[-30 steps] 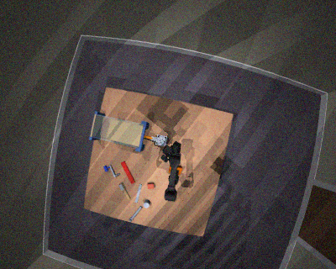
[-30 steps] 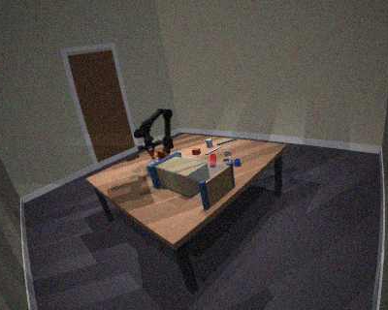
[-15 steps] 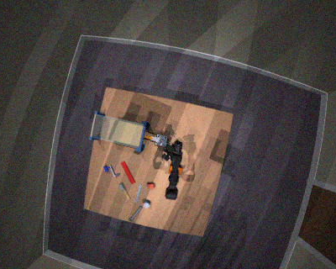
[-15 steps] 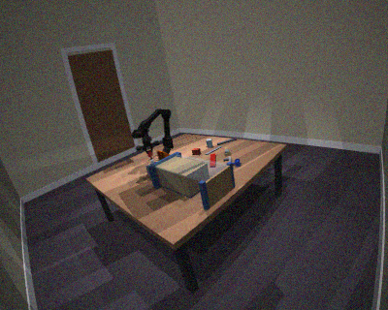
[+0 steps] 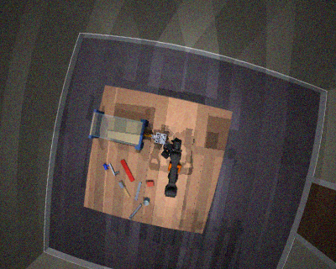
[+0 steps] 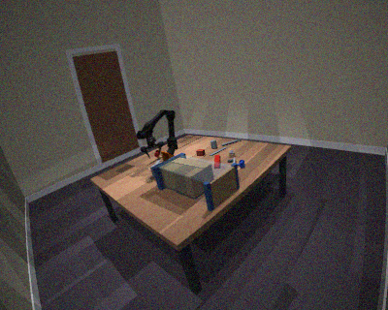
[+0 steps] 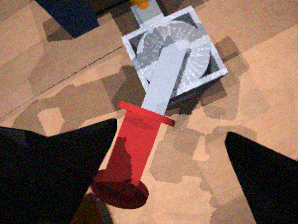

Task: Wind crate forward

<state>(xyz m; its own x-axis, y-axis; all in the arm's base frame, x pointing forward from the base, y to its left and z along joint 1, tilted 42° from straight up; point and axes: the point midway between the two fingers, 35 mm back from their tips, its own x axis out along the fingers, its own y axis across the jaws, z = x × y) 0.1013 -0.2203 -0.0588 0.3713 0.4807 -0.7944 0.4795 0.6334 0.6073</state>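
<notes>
The red knob lies 3 cm to the left of my gripper tip. Round my gripper tip: blue frame: 23 cm ahead, 3 cm to the right, 3 cm below; grey hand winch: 6 cm ahead, 5 cm to the right, 10 cm below; red-knobbed winch handle: 3 cm ahead, 3 cm below.
</notes>
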